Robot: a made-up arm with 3 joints. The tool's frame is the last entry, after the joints.
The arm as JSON. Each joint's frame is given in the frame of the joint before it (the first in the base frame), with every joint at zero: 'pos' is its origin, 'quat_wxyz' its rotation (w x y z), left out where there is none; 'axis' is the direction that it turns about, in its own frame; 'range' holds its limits. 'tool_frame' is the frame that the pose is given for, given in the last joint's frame.
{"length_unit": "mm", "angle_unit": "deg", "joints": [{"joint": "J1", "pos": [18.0, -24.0, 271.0], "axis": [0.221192, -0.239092, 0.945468], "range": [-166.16, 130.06]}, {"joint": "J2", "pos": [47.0, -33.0, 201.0], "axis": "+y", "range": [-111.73, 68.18]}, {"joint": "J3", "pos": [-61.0, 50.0, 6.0], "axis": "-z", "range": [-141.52, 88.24]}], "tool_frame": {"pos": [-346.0, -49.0, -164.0], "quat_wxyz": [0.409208, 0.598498, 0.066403, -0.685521]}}
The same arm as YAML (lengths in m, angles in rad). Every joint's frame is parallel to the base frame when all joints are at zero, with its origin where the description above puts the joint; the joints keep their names.
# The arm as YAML. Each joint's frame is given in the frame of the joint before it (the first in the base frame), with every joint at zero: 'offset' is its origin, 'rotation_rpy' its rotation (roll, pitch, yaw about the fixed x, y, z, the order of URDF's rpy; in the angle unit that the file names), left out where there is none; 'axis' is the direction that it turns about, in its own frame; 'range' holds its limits. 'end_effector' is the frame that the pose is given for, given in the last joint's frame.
length_unit: m
angle_unit: rad
chain:
  - id: J1
    offset: [0.018, -0.024, 0.271]
    axis: [0.221192, -0.239092, 0.945468]
    range: [-2.9, 2.27]
  - id: J2
    offset: [0.047, -0.033, 0.201]
    axis: [0.0, 1.0, 0.0]
    range: [-1.9501, 1.19]
  - id: J3
    offset: [-0.061, 0.05, 0.006]
    axis: [0.0, 0.0, -1.0]
    range: [-2.47, 1.5401]
end_effector:
  offset: [-0.346, -0.049, -0.164]
  rotation_rpy: [0.9675, 1.0653, -1.4647]

